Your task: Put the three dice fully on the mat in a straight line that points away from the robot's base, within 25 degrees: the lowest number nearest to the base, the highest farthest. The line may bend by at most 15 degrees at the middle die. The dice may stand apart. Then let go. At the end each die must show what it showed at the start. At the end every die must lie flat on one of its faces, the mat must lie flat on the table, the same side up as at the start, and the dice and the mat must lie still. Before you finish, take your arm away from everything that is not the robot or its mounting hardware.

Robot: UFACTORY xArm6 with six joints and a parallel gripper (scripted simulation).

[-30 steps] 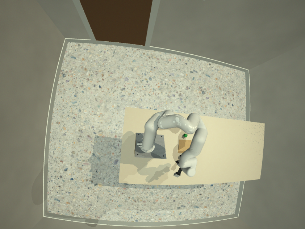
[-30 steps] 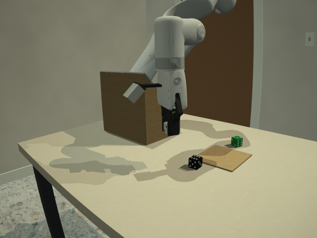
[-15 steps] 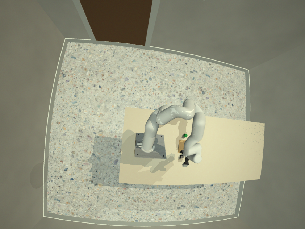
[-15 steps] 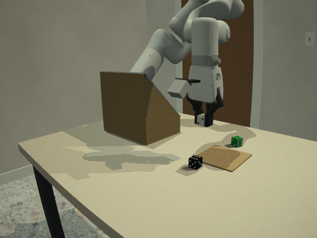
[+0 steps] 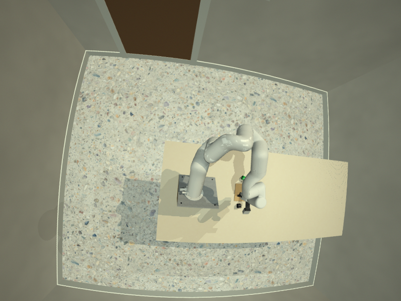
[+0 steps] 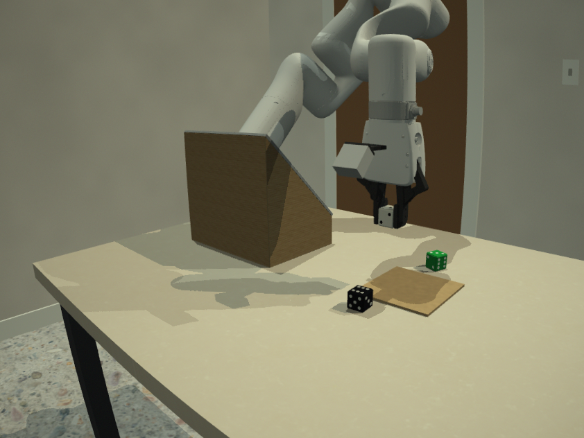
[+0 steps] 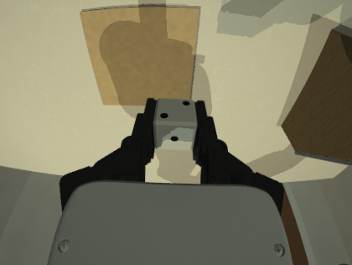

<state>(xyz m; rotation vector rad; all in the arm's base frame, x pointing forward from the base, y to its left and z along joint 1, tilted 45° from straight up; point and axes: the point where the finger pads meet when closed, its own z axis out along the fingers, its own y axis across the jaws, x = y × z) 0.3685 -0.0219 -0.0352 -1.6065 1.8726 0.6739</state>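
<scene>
Now: hand 5 cm short of the brown mat and 12 cm above it. The rest, counted from my hand: black die (1 cm ahead, 11 cm to the right, 11 cm below); white die (1 cm below); green die (5 cm ahead, 11 cm to the left, 11 cm below).
</scene>
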